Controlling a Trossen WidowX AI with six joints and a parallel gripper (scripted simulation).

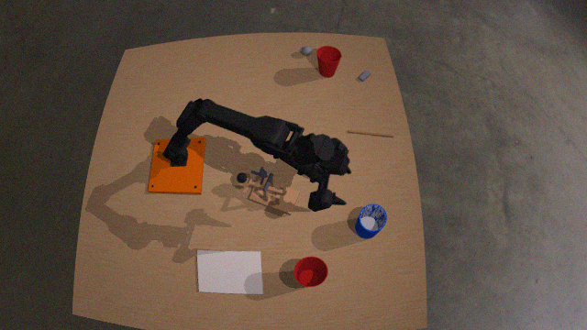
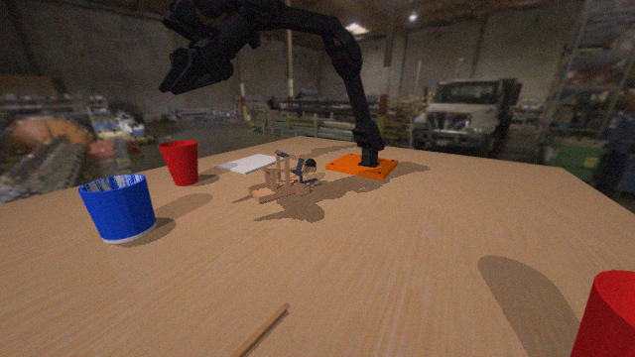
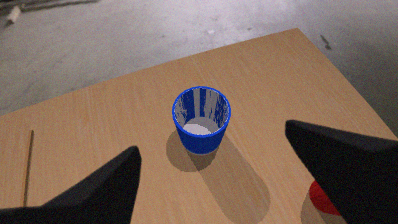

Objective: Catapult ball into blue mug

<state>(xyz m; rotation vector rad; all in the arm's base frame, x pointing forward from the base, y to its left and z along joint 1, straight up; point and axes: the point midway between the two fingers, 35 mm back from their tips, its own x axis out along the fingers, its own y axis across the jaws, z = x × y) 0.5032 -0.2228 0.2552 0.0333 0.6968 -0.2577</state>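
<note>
Now: gripper tip 290 mm past the black ball, 190 mm above it and 130 mm to the right of it. Round my gripper tip: blue mug: 220 mm below, 100 mm ahead, 40 mm to the right; thin wooden stick: 310 mm to the left, 250 mm below, 160 mm ahead; wooden catapult: 220 mm behind, 200 mm below, 120 mm to the left.
</note>
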